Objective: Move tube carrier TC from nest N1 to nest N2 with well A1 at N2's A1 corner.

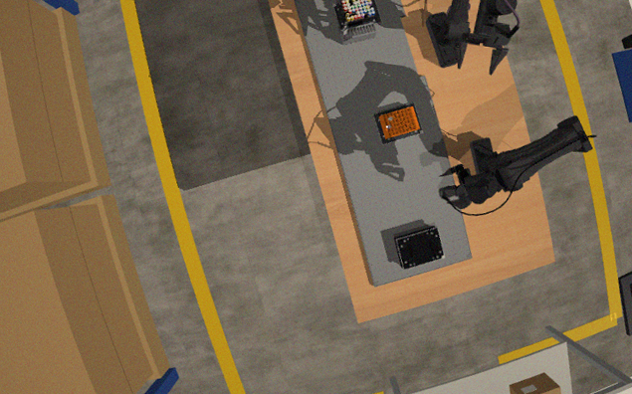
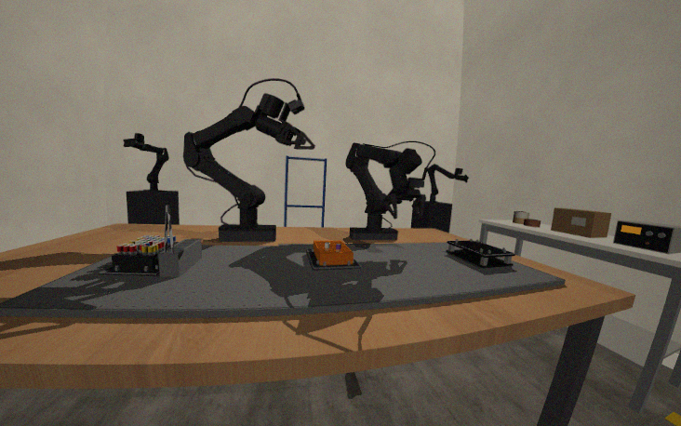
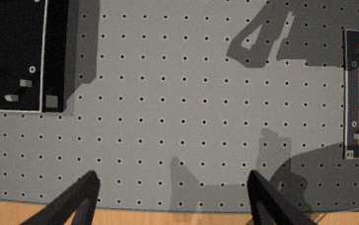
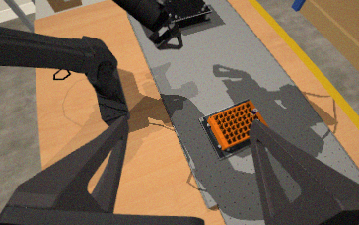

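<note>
The orange tube carrier TC is 27 cm to the right of my left hand, 9 cm below it and 6 cm ahead of it. The rest, counted from my left hand: black raised nest N2: 19 cm to the left, 13 cm ahead, 8 cm below; then dark transfer nest N1: 27 cm to the right, 11 cm below, 6 cm ahead; then grey holder H1: 64 cm to the right, 10 cm below, 9 cm ahead.
</note>
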